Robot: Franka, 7 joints.
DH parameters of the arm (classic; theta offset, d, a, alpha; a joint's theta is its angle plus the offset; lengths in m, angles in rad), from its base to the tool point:
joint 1: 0 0.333 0 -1.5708
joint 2: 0 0 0 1.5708
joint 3: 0 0.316 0.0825 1.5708
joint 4: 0 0 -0.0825 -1.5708
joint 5: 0 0.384 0 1.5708
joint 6: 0 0 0.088 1.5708
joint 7: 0 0.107 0 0
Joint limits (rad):
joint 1: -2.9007..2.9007
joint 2: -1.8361..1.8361
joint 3: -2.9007..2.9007
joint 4: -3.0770..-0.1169
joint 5: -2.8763..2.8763
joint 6: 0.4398..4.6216
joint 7: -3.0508..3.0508
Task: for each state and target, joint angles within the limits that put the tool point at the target. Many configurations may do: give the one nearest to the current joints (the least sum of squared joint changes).
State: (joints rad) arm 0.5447 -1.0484 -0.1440 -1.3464 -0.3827 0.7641 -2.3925
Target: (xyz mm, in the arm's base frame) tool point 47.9 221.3 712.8
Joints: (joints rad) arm 0.7213 -0.7471 0.3871 -1.8803 -0.1704 0.7402 -2.3925
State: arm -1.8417 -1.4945 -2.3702 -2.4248 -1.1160 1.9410 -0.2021
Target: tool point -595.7 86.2 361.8
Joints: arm -1.4528 -1.2771 -1.5496 -2.0099 -1.1276 2.2125 -0.2021
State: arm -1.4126 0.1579 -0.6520 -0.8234 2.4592 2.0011 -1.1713
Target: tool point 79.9 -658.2 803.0
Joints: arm -1.1778 0.3337 -0.4707 -1.1233 2.3981 1.9532 -1.1713
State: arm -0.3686 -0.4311 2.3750 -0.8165 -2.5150 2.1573 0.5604
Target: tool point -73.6 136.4 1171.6
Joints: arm -0.3076 -0.0375 2.4045 -0.3264 -2.5615 2.1034 0.5604
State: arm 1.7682 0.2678 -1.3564 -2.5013 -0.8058 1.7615 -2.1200
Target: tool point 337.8 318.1 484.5
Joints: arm 1.8368 -0.3632 -0.8545 -2.1428 -0.7493 1.5428 -2.1200
